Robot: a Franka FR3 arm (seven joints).
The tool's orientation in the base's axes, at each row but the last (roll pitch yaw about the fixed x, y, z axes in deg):
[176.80, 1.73, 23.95]
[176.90, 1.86, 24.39]
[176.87, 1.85, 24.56]
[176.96, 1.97, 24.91]
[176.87, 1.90, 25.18]
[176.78, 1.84, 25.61]
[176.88, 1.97, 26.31]
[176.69, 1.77, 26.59]
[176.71, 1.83, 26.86]
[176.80, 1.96, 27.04]
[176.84, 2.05, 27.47]
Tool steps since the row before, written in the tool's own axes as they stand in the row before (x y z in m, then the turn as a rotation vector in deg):
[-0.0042, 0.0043, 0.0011, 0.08, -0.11, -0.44]
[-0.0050, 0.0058, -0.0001, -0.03, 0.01, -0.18]
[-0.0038, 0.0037, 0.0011, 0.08, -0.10, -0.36]
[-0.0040, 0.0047, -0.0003, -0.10, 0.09, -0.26]
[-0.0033, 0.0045, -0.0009, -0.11, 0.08, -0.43]
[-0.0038, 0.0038, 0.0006, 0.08, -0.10, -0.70]
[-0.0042, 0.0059, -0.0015, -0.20, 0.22, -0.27]
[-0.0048, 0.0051, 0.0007, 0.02, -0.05, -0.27]
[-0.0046, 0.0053, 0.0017, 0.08, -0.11, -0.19]
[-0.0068, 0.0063, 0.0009, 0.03, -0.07, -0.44]
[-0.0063, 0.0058, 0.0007, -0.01, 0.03, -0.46]
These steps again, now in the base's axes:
[-0.0021, -0.0057, -0.0007, 0.03, 0.16, 0.43]
[-0.0021, -0.0073, 0.0006, -0.02, -0.01, 0.18]
[-0.0019, -0.0050, -0.0008, 0.03, 0.15, 0.35]
[-0.0016, -0.0059, 0.0007, -0.05, -0.11, 0.27]
[-0.0011, -0.0054, 0.0013, -0.06, -0.09, 0.44]
[-0.0018, -0.0051, -0.0003, 0.03, 0.17, 0.69]
[-0.0011, -0.0070, 0.0020, -0.08, -0.27, 0.29]
[-0.0020, -0.0067, -0.0003, 0.00, 0.07, 0.27]
[-0.0017, -0.0069, -0.0012, 0.02, 0.15, 0.18]
[-0.0032, -0.0087, -0.0003, 0.00, 0.10, 0.43]
[-0.0029, -0.0081, -0.0002, 0.01, 0.00, 0.46]

